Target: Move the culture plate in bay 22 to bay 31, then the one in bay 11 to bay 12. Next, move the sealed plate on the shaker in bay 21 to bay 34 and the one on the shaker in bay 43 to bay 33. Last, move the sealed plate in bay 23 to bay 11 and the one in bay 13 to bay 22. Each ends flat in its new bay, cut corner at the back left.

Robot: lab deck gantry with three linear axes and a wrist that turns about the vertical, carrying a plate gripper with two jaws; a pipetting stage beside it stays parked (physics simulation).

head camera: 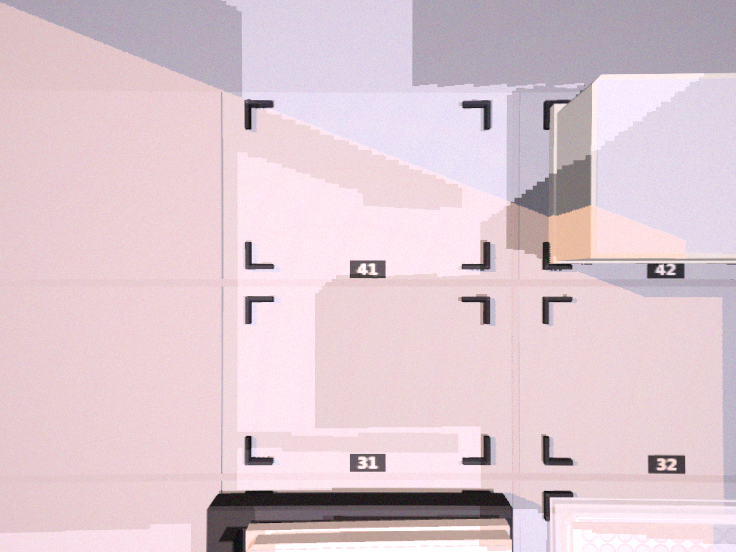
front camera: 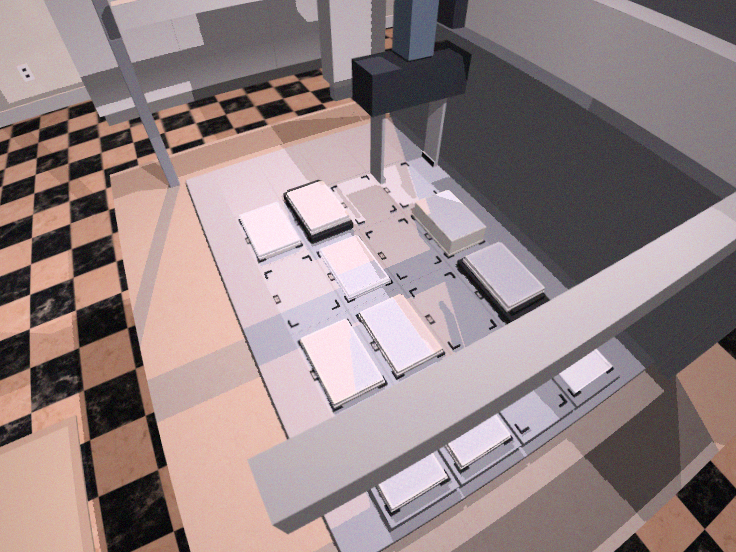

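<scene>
I can see a bay 12 in the pictures. A bay 31 and a bay 32 are there for me to see as well, and so is a bay 34. My own gripper is visible too.
</scene>
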